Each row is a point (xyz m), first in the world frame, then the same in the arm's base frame.
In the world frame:
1: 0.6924 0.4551 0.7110
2: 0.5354 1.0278 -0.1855
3: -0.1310 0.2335 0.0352
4: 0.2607 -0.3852 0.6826
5: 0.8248 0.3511 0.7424
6: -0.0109 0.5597 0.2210
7: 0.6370 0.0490 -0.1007
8: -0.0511 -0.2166 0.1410
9: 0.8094 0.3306 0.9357
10: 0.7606 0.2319 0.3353
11: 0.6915 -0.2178 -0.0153
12: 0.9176 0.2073 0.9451
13: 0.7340 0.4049 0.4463
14: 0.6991 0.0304 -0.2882
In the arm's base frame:
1: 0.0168 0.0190 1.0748
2: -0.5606 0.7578 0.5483
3: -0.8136 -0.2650 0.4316
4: -0.0728 -0.8438 0.6994
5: 0.1812 -0.0197 1.0463
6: -0.7767 -0.0174 0.7360
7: -0.0931 -0.0274 0.1733
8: -0.5518 -0.6370 0.3162
9: 0.2242 -0.1167 1.2099
10: 0.0628 0.0099 0.6350
11: 0.0743 -0.2533 0.1246
12: 0.3683 -0.1733 1.1548
13: 0.0046 0.0970 0.8139
14: -0.0786 0.0560 -0.0061

